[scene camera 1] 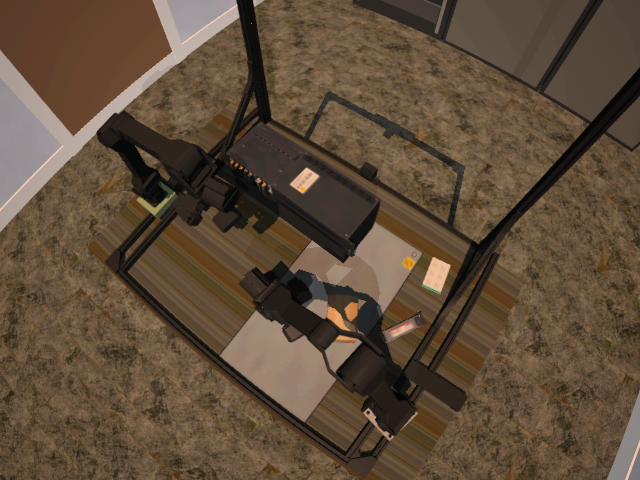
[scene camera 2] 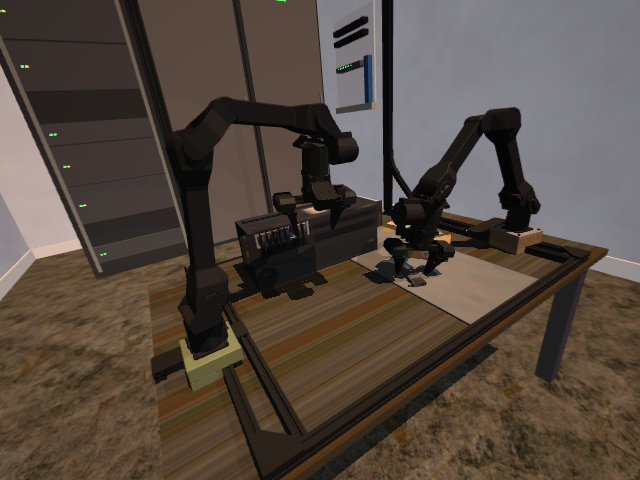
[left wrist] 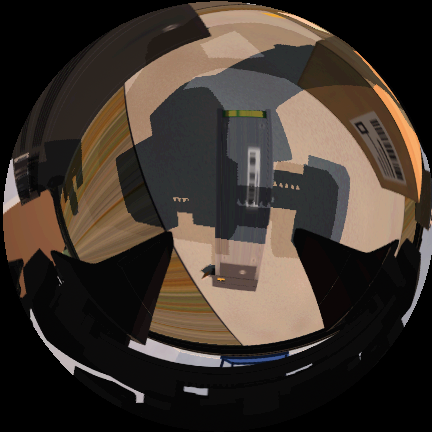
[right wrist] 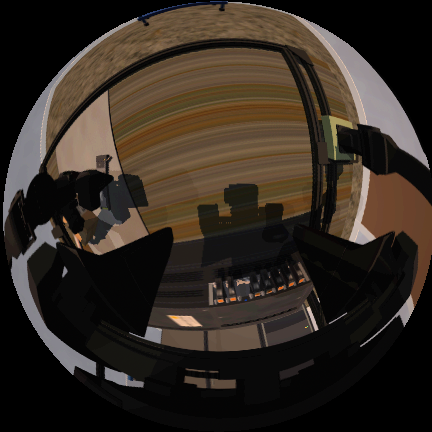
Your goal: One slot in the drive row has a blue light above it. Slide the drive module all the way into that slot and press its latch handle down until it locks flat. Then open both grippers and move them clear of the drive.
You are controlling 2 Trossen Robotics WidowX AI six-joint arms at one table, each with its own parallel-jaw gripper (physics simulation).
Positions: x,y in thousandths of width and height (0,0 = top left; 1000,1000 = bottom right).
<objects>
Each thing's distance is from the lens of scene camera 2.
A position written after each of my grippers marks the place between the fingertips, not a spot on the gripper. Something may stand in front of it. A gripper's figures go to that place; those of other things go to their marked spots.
my left gripper (scene camera 2: 643,572): 86 cm
my right gripper (scene camera 2: 491,484): 70 cm
grey mat (scene camera 2: 729,599): 84 cm
</objects>
